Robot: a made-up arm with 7 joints.
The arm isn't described. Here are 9 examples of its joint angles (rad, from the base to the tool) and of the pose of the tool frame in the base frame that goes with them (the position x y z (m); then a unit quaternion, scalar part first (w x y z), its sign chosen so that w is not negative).
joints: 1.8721 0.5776 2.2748 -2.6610 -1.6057 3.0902 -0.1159
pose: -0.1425 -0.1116 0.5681 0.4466 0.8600 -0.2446 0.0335
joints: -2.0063 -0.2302 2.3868 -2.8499 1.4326 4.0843 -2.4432
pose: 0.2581 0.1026 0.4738 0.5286 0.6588 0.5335 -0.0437
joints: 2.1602 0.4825 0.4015 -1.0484 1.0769 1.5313 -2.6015
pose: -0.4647 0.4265 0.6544 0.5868 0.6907 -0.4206 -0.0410
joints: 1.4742 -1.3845 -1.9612 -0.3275 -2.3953 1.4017 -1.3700
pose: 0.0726 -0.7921 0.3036 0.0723 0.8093 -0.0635 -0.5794
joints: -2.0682 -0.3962 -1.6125 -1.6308 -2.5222 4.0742 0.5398
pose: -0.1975 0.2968 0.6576 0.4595 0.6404 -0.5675 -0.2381
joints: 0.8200 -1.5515 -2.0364 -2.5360 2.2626 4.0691 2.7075
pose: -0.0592 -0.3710 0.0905 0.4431 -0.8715 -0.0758 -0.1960
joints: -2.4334 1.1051 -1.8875 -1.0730 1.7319 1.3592 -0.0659
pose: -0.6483 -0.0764 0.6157 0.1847 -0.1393 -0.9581 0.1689
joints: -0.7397 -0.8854 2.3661 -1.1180 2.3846 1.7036 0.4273
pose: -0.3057 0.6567 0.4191 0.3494 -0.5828 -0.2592 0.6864
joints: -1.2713 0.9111 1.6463 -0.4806 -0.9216 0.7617 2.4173
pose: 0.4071 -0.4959 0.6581 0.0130 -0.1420 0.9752 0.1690
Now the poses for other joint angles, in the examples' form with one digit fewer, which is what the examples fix.
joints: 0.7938 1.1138 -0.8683 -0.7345 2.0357 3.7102 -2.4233
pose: 0.589 0.284 0.403 0.484 0.611 0.274 0.563
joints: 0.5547 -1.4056 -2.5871 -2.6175 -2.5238 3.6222 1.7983
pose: -0.166 -0.283 0.098 0.560 -0.550 0.506 -0.357
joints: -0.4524 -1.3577 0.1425 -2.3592 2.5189 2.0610 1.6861
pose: -0.135 0.100 0.633 0.840 -0.204 0.264 0.427
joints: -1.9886 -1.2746 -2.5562 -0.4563 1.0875 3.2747 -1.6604
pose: 0.269 0.675 0.284 0.390 -0.592 -0.446 -0.546
